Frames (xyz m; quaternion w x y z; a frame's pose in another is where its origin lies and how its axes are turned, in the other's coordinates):
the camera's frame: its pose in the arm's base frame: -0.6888 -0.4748 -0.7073 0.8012 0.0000 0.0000 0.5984
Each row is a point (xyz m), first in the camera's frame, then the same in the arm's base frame.
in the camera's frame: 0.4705 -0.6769 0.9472
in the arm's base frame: 0.0938 -0.2158 0.2399
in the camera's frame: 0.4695 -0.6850 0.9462
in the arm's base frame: 0.1013 -0.2190 0.2389
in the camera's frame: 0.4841 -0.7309 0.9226
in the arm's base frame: 0.1494 -0.2181 0.2153
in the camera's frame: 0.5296 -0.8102 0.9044
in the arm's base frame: 0.2384 -0.1969 0.1971
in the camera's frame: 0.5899 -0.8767 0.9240
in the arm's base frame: 0.3193 -0.1580 0.2167
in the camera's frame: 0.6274 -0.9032 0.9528
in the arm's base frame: 0.3553 -0.1296 0.2455
